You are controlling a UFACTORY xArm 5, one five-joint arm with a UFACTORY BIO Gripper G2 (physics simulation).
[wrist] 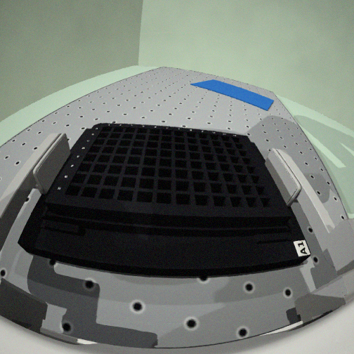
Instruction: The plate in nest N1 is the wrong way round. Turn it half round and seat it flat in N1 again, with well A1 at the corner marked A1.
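The black well plate (162, 175) sits in the black nest N1 (165, 255) and looks flat. Its small white row letters run along the left edge, with the H end near, and more small marks run along the far edge. The nest's white A1 label (301, 248) is at the near right corner, diagonally opposite the far left corner where the plate's letters and far-edge marks meet. My gripper (169, 170) is open, with one finger pad off each short side of the plate. Whether the pads touch the plate is hard to tell.
A flat blue rectangle (232, 94) lies at the far right on the grey perforated board (137, 102). Shadows fall on the board in front of the nest and at the right. Pale green walls stand behind.
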